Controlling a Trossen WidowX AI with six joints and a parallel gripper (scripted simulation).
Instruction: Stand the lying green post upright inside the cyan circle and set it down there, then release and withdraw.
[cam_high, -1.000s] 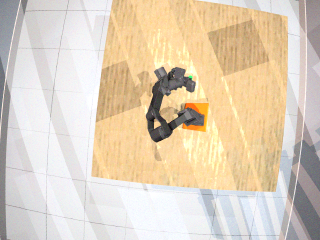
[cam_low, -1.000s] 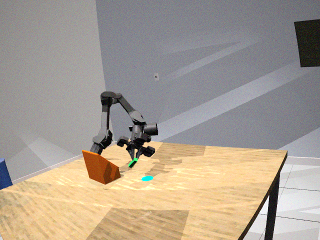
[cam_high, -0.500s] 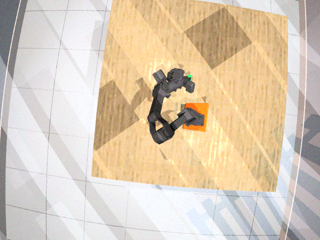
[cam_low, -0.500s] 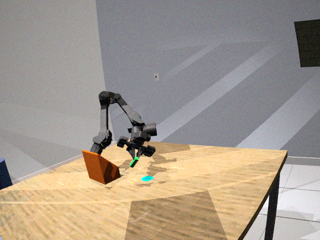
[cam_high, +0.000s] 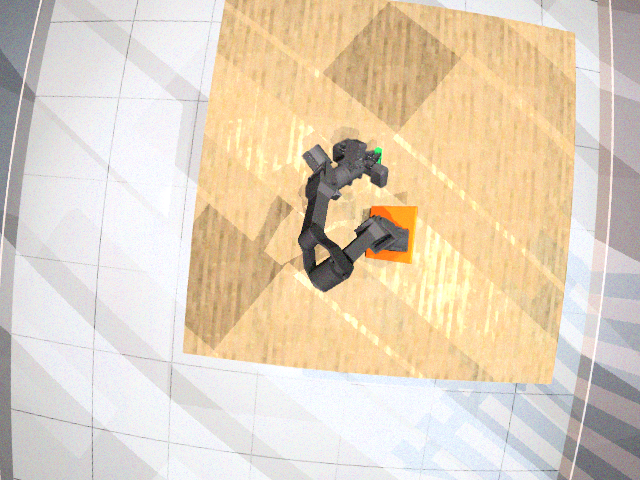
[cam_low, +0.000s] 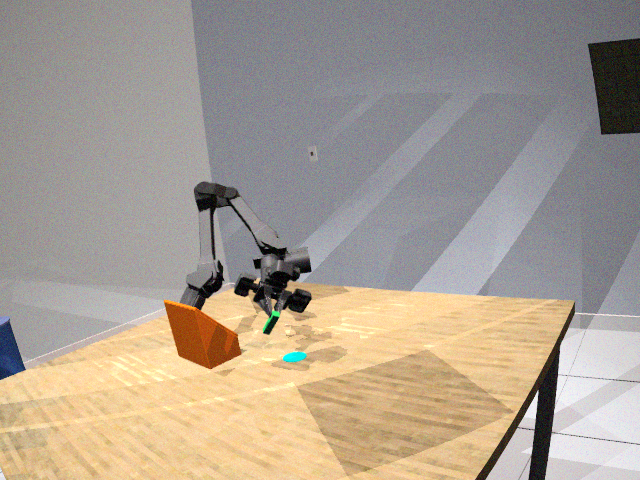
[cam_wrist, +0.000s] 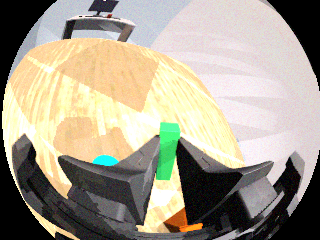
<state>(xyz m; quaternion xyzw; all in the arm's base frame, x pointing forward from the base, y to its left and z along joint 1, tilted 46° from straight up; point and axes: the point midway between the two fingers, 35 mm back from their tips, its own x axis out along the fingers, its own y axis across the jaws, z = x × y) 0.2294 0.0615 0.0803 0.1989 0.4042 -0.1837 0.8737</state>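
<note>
My gripper tip is now 40 mm to the right of the cyan circle and 130 mm above it. Also, from my gripper tip: green post 10 mm behind, 20 mm below.
</note>
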